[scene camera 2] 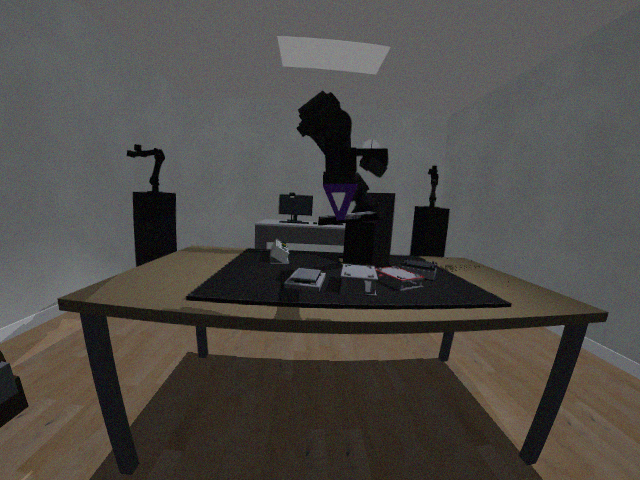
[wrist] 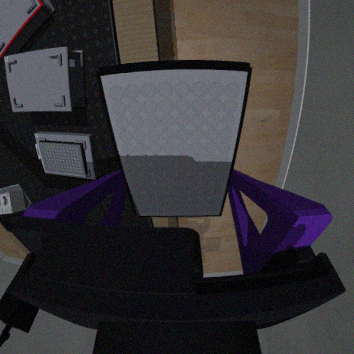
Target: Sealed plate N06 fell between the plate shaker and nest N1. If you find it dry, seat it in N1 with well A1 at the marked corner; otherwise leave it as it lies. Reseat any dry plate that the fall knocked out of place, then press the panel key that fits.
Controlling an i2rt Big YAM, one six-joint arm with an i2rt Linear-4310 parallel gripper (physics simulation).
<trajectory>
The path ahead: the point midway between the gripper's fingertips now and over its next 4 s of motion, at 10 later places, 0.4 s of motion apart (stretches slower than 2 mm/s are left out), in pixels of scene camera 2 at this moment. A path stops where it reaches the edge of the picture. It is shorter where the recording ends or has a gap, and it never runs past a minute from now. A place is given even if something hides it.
My gripper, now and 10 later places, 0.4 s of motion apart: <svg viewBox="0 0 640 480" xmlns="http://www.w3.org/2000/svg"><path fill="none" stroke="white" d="M339 218L290 221L241 224L237 224L237 224L240 214L240 202L260 202L287 201L300 199L302 203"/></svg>
</trajectory>
